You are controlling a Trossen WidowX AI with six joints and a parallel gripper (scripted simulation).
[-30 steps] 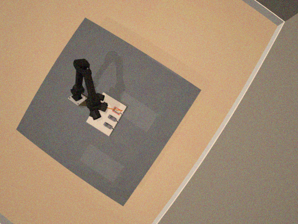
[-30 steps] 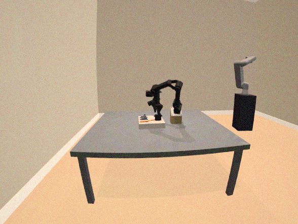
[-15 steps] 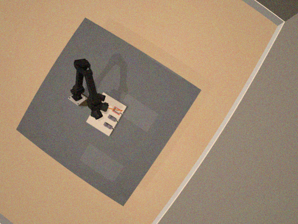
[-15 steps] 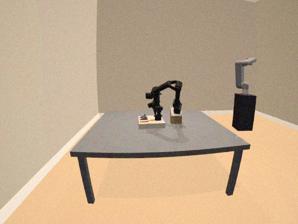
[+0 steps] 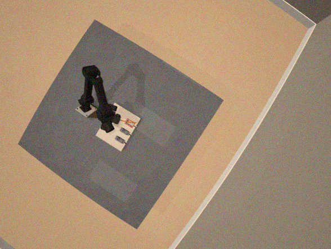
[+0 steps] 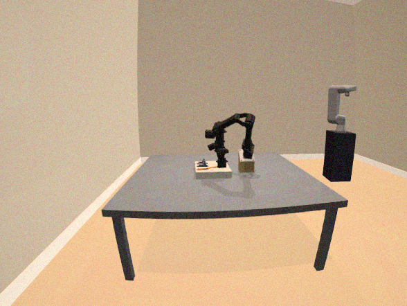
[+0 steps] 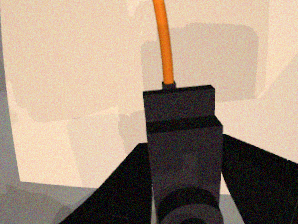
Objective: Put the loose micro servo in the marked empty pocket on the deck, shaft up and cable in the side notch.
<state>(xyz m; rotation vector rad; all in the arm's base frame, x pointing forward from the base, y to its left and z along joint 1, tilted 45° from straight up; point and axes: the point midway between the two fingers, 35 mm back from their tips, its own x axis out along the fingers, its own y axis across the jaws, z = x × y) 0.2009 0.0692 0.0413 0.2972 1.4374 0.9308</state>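
Right now my gripper tip is 20 mm short of the white deck, 40 mm to the left of it and 70 mm above it.
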